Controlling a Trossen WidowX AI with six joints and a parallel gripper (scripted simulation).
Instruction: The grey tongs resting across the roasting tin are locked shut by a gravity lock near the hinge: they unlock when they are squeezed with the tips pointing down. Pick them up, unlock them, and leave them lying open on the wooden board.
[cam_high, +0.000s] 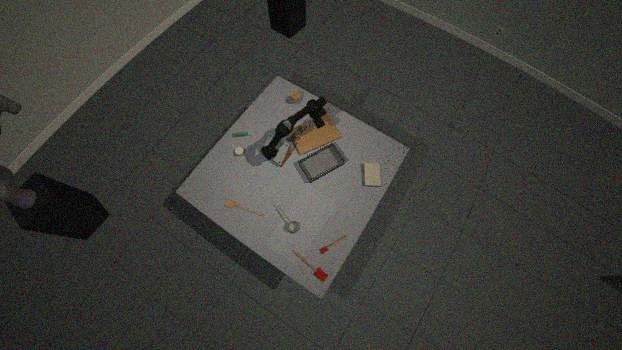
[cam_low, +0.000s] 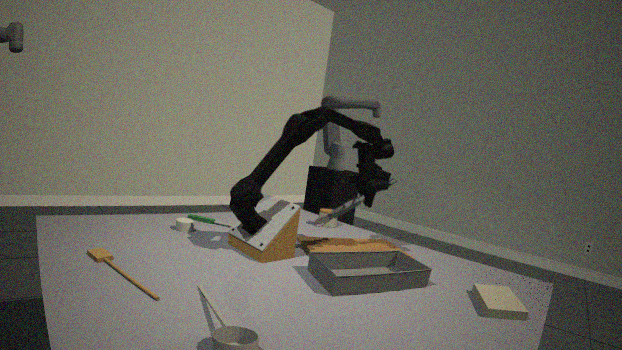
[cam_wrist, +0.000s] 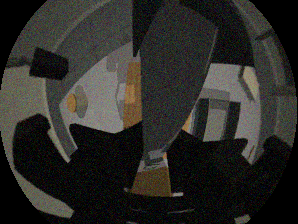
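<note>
Right now the wooden board is 150 mm below my gripper tip and 20 mm to the right of it. Round my gripper tip: green tool (430 mm behind, 360 mm to the right, 150 mm below); roasting tin (200 mm ahead, 190 mm to the right, 130 mm below); cream block (550 mm ahead, 150 mm below, 30 mm to the right).
</note>
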